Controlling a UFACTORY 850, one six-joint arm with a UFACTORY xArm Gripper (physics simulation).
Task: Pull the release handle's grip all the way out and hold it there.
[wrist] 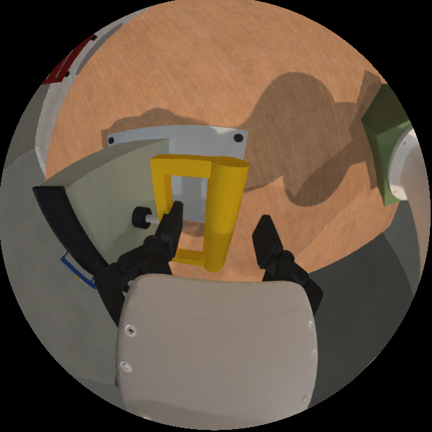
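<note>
The release handle [181,166] is a yellow rectangular frame with a thick round grip [229,195] on its right side. A short metal rod with a black knob [141,218] shows at the frame's left bar, beside a grey-green housing [107,185] with a black edge. My gripper [220,219] is open, with its fingers wide apart on either side of the grip. The left finger overlaps the frame's left bar and opening in the view; the right finger is well to the right of the grip. Neither finger visibly presses the grip. The left finger hides part of the frame.
A light grey mounting plate [200,137] with black bolts lies behind the handle on the wooden table top [210,60]. A green block [382,145] with a pale arm part stands at the right. A red slatted object [70,60] is at the upper left, a blue bar [79,273] at the lower left.
</note>
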